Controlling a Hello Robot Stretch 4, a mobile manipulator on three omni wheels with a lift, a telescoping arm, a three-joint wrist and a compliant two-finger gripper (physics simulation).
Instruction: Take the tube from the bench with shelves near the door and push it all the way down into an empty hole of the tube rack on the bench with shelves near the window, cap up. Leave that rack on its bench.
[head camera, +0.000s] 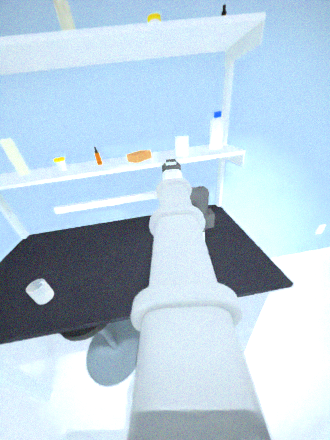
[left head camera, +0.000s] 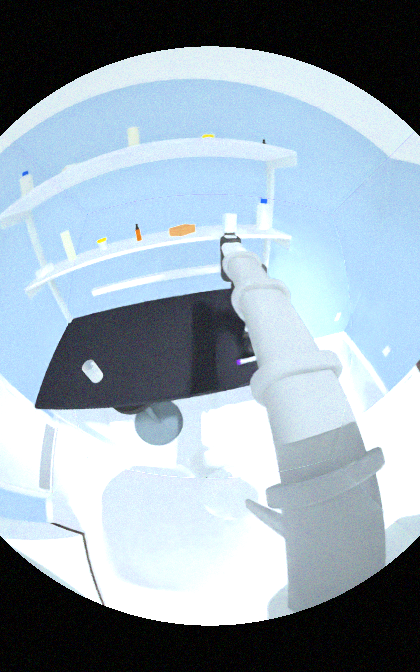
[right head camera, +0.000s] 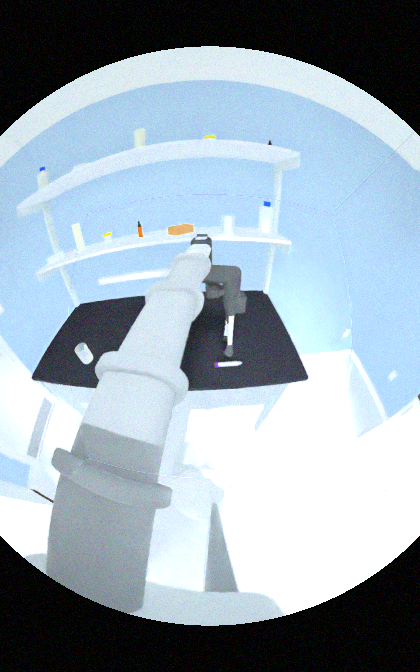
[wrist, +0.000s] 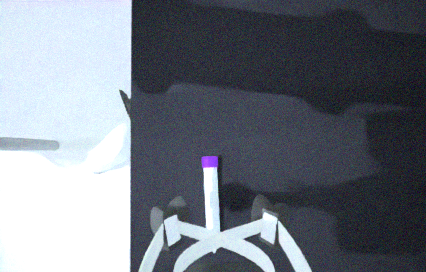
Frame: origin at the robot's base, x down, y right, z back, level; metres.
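Seen in the pictures: gripper, between the fingertips: (wrist: 219, 211).
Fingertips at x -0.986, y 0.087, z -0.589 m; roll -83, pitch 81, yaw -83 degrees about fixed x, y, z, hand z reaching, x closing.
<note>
Pixels of each thing's top centre, then the offset from my fingertips to it. "*": a spot on its surface instead. Level surfaces: height alone.
- tube, centre of its top: (wrist: 211, 206) dx +0.079, dy +0.012, dz +0.008 m
- black bench top, height of its surface: dx +0.100 m
- clear beaker, centre of its top: (head camera: 35, 285) dx +0.010, dy -0.718, dz +0.061 m
- orange box, a spot on its surface: (head camera: 139, 156) * dx -0.384, dy -0.246, dz -0.389 m
- blue-capped bottle, a spot on its surface: (head camera: 216, 132) * dx -0.441, dy +0.174, dz -0.505 m
The tube (left head camera: 247, 360) (right head camera: 230, 364) (wrist: 212, 197), white with a purple cap, lies on its side on the black bench top (head camera: 100, 265) (left head camera: 150, 340) (right head camera: 280, 350) (wrist: 300, 145), near its front edge. In the wrist view its cap points up the picture, away from the gripper. My gripper (right head camera: 228, 350) (wrist: 219, 211) points down above the bench and is open, its fingers apart on either side of the tube's line, with nothing held. Its height over the tube is hard to tell. In the head view the arm hides the tube. The tube rack does not show.
A clear beaker (head camera: 40, 291) (left head camera: 92, 371) (right head camera: 84, 353) stands at the bench's left. Behind, a lower shelf (head camera: 110, 171) holds an orange box (head camera: 139, 156), a blue-capped bottle (head camera: 216, 132) and other containers; another shelf is above. A round stool (head camera: 112, 355) (left head camera: 159, 422) stands in front.
</note>
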